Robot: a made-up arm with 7 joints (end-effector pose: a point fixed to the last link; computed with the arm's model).
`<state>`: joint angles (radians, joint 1 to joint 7).
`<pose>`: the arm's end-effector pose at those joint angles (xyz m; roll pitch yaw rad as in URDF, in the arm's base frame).
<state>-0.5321 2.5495 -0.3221 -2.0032 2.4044 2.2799 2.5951</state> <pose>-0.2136 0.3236 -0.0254 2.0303 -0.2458 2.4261</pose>
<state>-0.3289 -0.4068 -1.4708 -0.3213 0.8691 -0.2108 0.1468</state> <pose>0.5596 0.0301 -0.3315 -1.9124 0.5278 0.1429</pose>
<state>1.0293 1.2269 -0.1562 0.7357 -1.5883 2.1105 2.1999</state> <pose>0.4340 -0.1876 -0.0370 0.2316 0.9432 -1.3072</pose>
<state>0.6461 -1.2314 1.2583 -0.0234 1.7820 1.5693 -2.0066</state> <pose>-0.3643 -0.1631 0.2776 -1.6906 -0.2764 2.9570</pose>
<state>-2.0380 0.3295 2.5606 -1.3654 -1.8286 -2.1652 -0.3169</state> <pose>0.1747 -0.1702 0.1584 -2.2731 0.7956 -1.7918</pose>
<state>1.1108 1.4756 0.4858 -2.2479 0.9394 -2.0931 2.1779</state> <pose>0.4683 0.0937 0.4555 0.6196 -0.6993 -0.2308</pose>
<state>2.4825 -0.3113 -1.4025 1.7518 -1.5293 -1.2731 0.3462</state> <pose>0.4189 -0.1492 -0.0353 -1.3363 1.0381 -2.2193</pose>
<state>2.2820 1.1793 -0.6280 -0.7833 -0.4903 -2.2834 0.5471</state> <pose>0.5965 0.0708 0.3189 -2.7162 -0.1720 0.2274</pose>
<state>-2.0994 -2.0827 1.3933 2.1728 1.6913 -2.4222 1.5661</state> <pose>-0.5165 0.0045 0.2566 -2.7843 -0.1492 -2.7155</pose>
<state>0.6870 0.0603 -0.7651 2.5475 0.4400 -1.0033 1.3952</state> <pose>0.2450 0.4279 -0.1097 2.5738 0.5262 2.7176</pose>
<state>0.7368 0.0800 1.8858 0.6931 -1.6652 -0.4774 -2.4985</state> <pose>0.3073 0.1259 -0.1672 -0.7436 0.5699 1.7492</pose>
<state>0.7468 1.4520 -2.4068 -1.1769 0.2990 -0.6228 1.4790</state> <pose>-0.4090 0.0672 -0.1764 -1.4548 0.0881 2.5080</pose>
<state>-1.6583 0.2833 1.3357 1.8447 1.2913 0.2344 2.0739</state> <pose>0.4789 0.5245 0.3831 -0.4532 0.5888 1.3620</pose>
